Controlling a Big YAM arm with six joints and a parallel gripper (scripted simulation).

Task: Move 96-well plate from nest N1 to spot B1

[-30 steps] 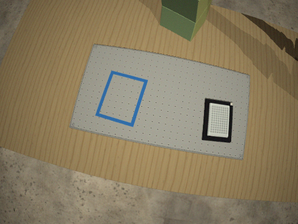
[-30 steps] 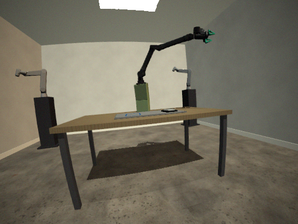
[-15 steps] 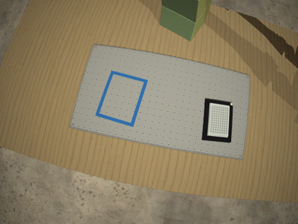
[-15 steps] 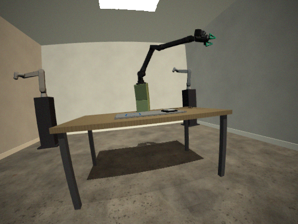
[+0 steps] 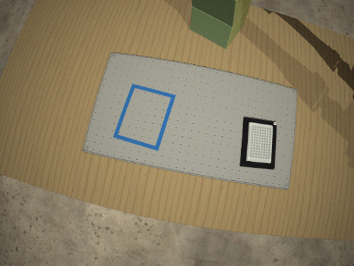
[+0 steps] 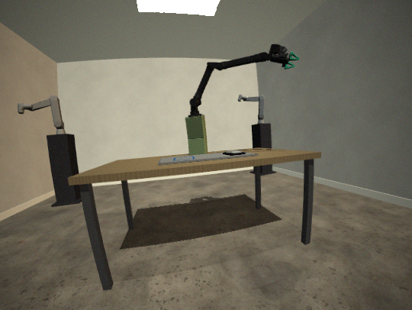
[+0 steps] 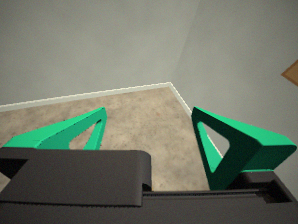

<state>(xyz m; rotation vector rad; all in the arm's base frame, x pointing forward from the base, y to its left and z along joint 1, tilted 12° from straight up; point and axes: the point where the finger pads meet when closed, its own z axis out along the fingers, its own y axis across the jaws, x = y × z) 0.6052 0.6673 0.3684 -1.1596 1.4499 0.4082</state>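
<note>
My hand is 250 mm past the white 96-well plate, 470 mm to the left of it and 660 mm above it. Round my hand: black plate nest N1: 250 mm behind, 470 mm to the right, 680 mm below.
</note>
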